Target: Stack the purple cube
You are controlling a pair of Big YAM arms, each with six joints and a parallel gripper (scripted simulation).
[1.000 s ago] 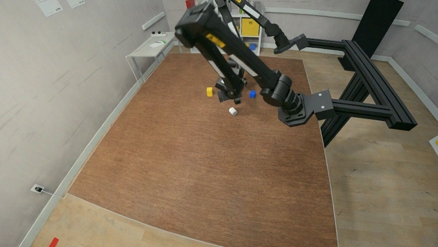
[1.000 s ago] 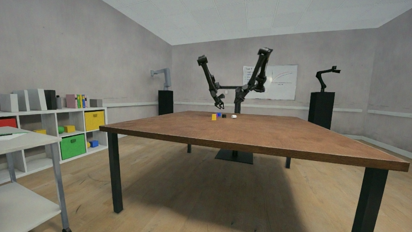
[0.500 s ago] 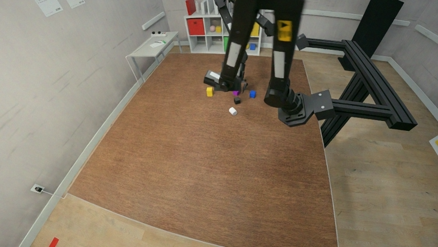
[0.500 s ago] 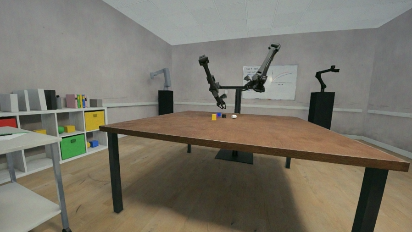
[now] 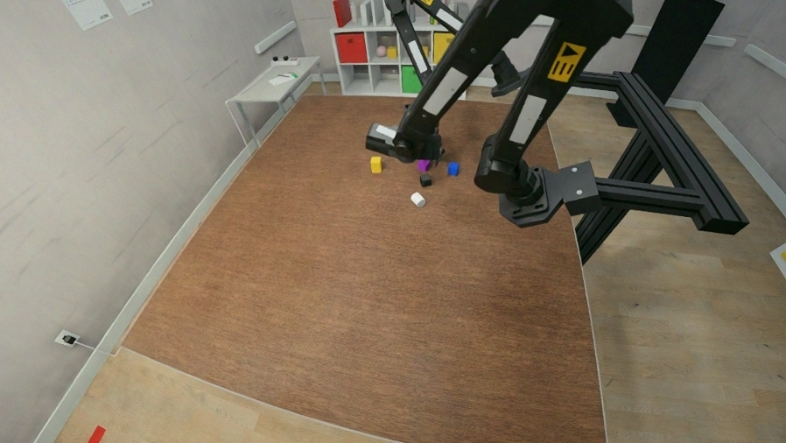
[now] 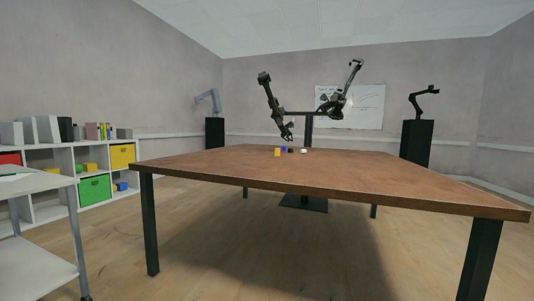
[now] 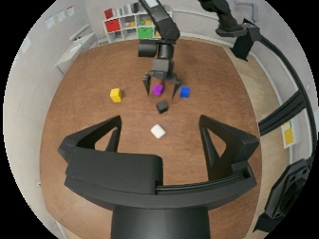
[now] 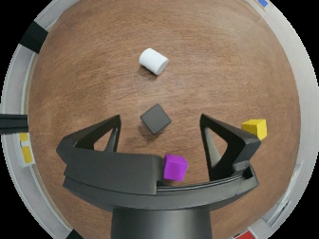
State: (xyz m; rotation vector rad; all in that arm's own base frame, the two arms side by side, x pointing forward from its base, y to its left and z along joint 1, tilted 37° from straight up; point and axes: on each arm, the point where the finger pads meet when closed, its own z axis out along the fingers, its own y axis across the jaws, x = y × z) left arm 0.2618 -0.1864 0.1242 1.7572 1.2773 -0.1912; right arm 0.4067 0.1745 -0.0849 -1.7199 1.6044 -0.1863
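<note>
Now: right hand 9 cm to the left of the purple cube, 9 cm above it and 1 cm short of it. Also, from my right hand: yellow cube: 23 cm ahead, 8 cm below, 6 cm to the right; black cube: 9 cm below, 1 cm to the left, 1 cm behind; blue cube: 12 cm behind, 9 cm below, 8 cm to the right.
</note>
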